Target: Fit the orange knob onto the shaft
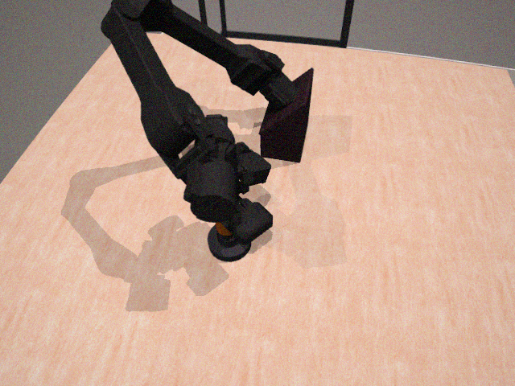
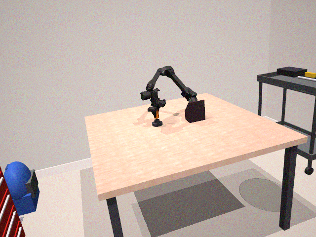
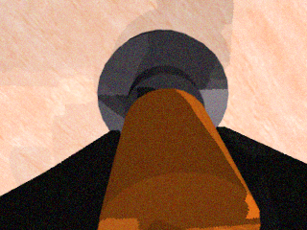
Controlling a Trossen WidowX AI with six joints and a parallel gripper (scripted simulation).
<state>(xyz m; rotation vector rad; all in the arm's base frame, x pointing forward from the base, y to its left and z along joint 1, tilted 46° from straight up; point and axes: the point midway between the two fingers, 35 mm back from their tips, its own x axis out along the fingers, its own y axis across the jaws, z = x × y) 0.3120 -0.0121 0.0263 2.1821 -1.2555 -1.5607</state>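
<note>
The orange knob lies 2 cm above my gripper tip. The rest, counted from my gripper tip: round pedestal: 4 cm below.
</note>
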